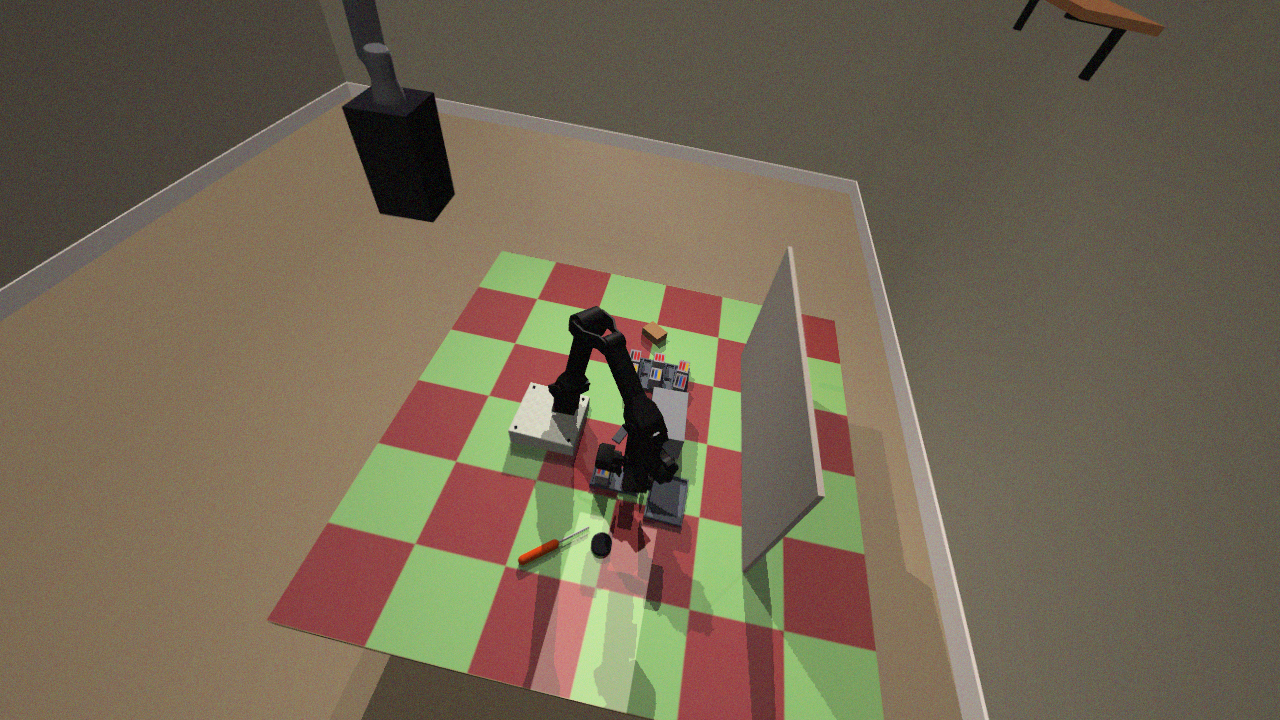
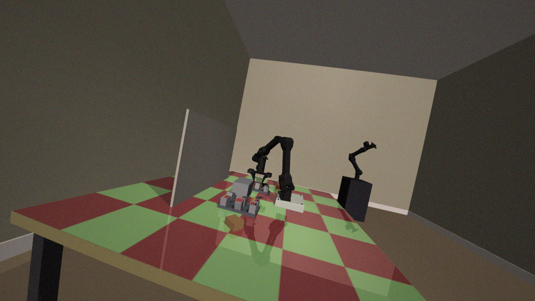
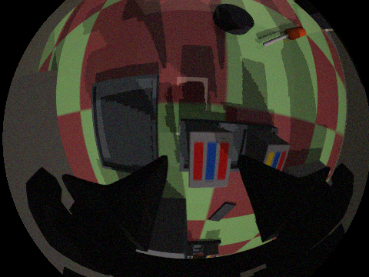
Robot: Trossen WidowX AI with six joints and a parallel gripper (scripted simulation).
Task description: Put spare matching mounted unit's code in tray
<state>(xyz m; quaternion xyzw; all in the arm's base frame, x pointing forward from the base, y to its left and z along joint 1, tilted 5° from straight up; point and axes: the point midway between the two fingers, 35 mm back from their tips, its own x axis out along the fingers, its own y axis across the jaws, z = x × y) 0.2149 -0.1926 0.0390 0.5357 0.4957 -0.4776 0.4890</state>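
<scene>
My gripper tip is 10 cm short of the dark grey tray, 5 cm above it and 2 cm to the left of it. From my gripper tip the other things lie so: grey mounted unit 19 cm to the left, 7 cm ahead; then black tape roll 16 cm to the right, 5 cm behind, 4 cm below; then tall grey panel 31 cm ahead, 18 cm to the left, 17 cm above.
</scene>
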